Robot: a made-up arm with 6 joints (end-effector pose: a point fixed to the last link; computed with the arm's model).
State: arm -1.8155 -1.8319 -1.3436 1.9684 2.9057 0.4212
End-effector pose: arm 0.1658 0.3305 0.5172 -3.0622 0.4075 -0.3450
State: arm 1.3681 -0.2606 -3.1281 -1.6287 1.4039 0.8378
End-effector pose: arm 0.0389 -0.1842 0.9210 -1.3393 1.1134 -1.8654
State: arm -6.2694 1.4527 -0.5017 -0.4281 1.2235 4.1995
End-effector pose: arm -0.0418 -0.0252 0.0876 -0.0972 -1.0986 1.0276
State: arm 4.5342 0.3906 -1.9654 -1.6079 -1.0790 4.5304
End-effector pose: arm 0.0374 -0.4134 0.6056 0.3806 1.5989 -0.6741
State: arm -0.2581 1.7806 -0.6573 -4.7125 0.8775 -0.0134
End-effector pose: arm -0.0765 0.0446 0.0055 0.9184 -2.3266 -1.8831
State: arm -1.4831 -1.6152 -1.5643 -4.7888 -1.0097 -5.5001
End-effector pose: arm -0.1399 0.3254 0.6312 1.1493 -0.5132 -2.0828
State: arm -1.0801 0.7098 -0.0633 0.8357 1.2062 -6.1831
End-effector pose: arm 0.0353 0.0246 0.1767 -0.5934 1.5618 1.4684
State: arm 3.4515 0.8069 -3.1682 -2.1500 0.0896 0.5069
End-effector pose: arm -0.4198 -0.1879 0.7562 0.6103 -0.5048 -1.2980
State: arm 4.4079 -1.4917 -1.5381 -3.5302 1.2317 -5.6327
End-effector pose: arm 0.1190 0.3028 0.7821 -1.2391 -0.1010 -1.3983
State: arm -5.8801 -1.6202 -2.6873 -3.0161 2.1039 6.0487
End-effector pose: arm -0.5402 -0.2454 0.3221 -1.0212 2.8217 -0.1516
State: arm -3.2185 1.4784 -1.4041 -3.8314 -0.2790 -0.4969
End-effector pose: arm -0.2188 0.0747 -0.0376 2.6038 1.6260 0.5245
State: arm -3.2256 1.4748 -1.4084 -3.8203 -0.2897 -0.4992
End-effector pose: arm -0.2200 0.0760 -0.0359 2.6180 1.6051 0.5318
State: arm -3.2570 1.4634 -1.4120 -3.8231 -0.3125 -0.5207
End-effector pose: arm -0.2219 0.0845 -0.0312 2.6230 1.5936 0.5475
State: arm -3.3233 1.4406 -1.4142 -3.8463 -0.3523 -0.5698
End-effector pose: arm -0.2236 0.1037 -0.0222 2.6141 1.5952 0.5762
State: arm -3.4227 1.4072 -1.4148 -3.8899 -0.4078 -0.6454
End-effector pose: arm -0.2226 0.1338 -0.0086 2.5899 1.6085 0.6198
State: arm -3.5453 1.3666 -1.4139 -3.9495 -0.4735 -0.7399
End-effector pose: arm -0.2155 0.1719 0.0085 2.5514 1.6279 0.6772
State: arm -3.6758 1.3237 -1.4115 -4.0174 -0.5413 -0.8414
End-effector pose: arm -0.2011 0.2122 0.0274 2.5017 1.6469 0.7427
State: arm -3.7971 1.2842 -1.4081 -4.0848 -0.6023 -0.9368
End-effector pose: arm -0.1814 0.2484 0.0455 2.4463 1.6622 0.8067
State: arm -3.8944 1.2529 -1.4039 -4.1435 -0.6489 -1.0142
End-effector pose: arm -0.1612 0.2759 0.0603 2.3935 1.6747 0.8586
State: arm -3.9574 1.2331 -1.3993 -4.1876 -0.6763 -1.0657
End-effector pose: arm -0.1461 0.2928 0.0697 2.3511 1.6890 0.8913
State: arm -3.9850 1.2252 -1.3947 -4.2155 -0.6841 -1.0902
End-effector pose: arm -0.1387 0.3001 0.0732 2.3232 1.7086 0.9036
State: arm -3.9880 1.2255 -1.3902 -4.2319 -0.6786 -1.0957
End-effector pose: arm -0.1375 0.3012 0.0725 2.3063 1.7327 0.9018
